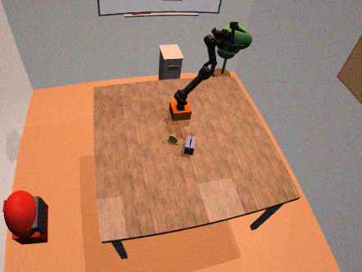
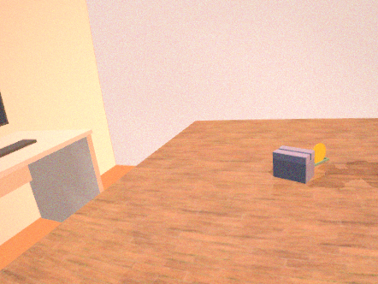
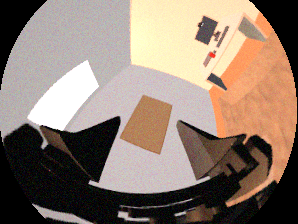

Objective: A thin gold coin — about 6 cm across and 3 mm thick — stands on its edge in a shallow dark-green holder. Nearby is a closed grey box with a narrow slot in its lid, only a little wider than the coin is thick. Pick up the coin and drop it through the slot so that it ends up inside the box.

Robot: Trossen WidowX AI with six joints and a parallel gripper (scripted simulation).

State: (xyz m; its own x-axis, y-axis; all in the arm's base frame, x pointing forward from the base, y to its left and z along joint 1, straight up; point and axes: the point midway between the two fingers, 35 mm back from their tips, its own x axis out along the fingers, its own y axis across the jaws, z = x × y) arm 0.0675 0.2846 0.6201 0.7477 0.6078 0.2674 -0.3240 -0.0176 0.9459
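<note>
The gold coin is 68 cm below my gripper tip, 41 cm to the right of it and 15 cm ahead of it.
</note>
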